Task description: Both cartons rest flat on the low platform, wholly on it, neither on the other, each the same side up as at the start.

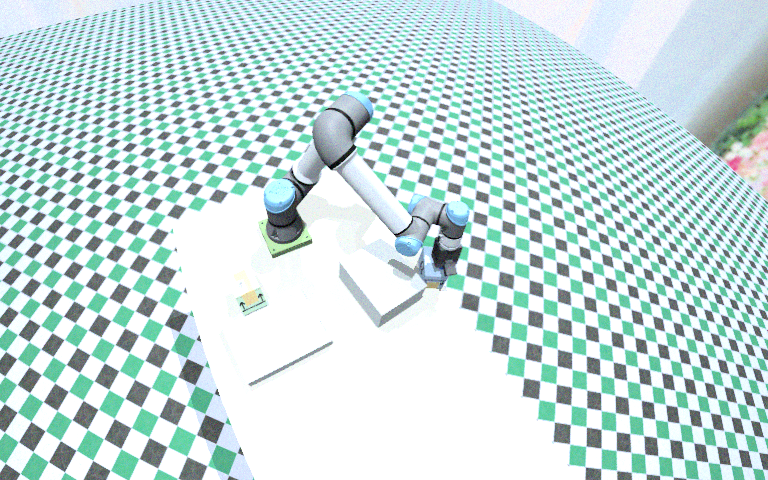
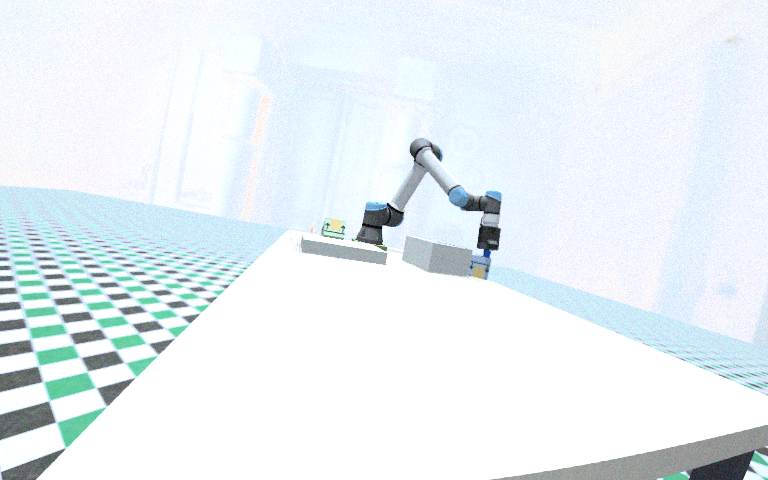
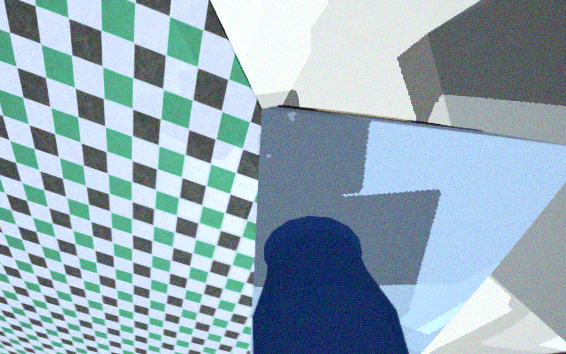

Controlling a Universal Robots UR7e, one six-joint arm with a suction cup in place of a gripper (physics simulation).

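Where they show: hand at its tool point: (image 1: 441, 267) (image 2: 485, 259) (image 3: 308, 231); arm's base at its link origin: (image 1: 284, 228) (image 2: 369, 241).
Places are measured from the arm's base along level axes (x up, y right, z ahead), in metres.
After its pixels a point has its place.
The blue carton (image 1: 433, 273) @(x 0.062, y -0.438, z 0.429 m) (image 2: 479, 266) @(x 0.018, y -0.445, z 0.444 m) (image 3: 480, 175) @(x 0.062, y -0.433, z 0.427 m) stands at the table's far edge, right behind a grey block, with its orange label and an arrow mark showing. My suction gripper (image 1: 444, 266) @(x 0.050, y -0.487, z 0.413 m) (image 2: 487, 253) (image 3: 312, 245) comes down from above, its dark blue cup against the carton's top near one side. The carton is low at the table top, with no gap visible under it; the grey block partly hides it. The green carton (image 1: 252, 301) @(x 0.060, y 0.201, z 0.302 m) (image 2: 334, 228) @(x 0.056, y 0.206, z 0.303 m) stands upright, arrows pointing up, beside the low white platform (image 1: 277, 350) @(x 0.014, y 0.174, z 0.480 m) (image 2: 339, 249) @(x -0.003, y 0.175, z 0.537 m), not on it.
The tall grey block (image 1: 385, 288) @(x 0.086, y -0.239, z 0.427 m) (image 2: 436, 256) @(x 0.033, y -0.210, z 0.508 m) stands between the blue carton and the platform, close to the blue carton. The arm's green base plate (image 1: 286, 243) @(x 0.004, y 0.013, z 0.076 m) is behind the platform. The checkered floor (image 3: 125, 150) lies past the table edge beside the blue carton.
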